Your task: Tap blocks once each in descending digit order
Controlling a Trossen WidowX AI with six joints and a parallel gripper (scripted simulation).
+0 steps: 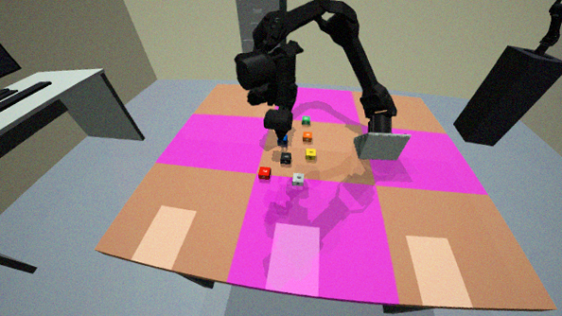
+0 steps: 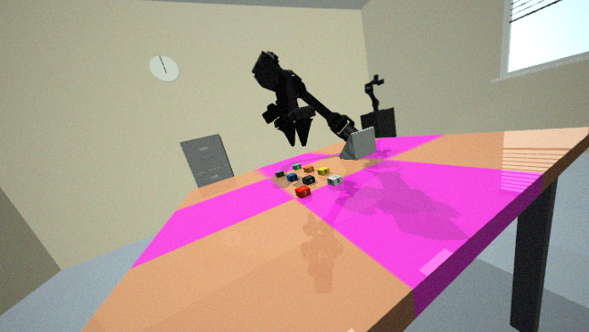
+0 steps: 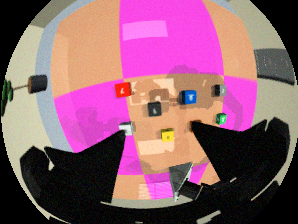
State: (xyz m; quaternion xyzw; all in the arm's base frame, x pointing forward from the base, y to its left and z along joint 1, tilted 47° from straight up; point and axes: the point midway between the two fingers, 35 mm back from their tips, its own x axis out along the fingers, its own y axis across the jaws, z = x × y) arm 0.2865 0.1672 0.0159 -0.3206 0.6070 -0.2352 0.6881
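My gripper tip is 120 mm above the blue block, 90 mm to the left of it and 20 mm short of it. Also, from my gripper tip: yellow block (120 mm below, 90 mm behind, 40 mm to the right); then red block (120 mm below, 70 mm to the left, 40 mm ahead); then black block (120 mm below, 10 mm behind).
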